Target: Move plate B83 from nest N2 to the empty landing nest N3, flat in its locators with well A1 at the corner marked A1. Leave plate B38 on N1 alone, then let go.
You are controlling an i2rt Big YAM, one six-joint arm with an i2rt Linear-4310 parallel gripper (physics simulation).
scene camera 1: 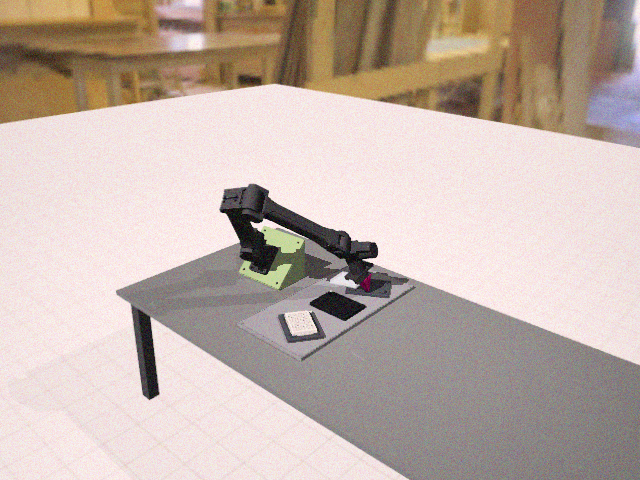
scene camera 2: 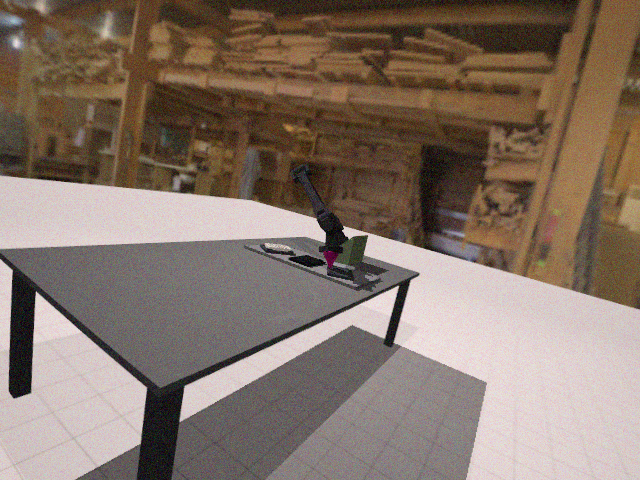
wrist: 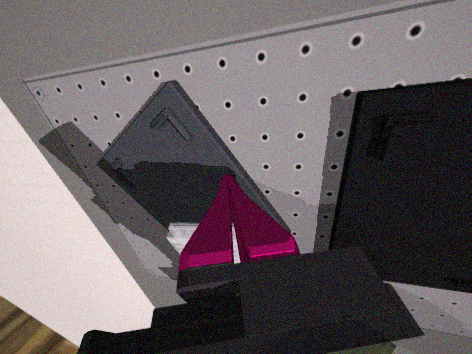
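My gripper (scene camera 1: 366, 289) (scene camera 2: 330, 266) (wrist: 227, 180) has magenta fingers that are shut with nothing between them. The tips point down at the slate-grey nest (scene camera 1: 381, 290) (wrist: 200, 147); whether they touch it is unclear. A white plate (scene camera 1: 341, 279) (wrist: 181, 233) lies at that nest's arm-base side, partly hidden by the fingers and wrist; its seating is unclear. A black nest (scene camera 1: 338, 305) (scene camera 2: 307, 260) (wrist: 415, 195) in the middle holds no plate. A cream well plate (scene camera 1: 299, 322) (scene camera 2: 278, 248) sits on the nest (scene camera 1: 305, 339) at the other end. Nest and plate labels are unreadable.
The nests stand on a light grey perforated board (scene camera 1: 258, 325) (wrist: 245, 120) on the dark grey table (scene camera 1: 439, 372) (scene camera 2: 180, 310). A green wedge mount (scene camera 1: 294, 268) (scene camera 2: 355, 251) stands behind the board at the arm's base. Arm shadows fall across the grey nest.
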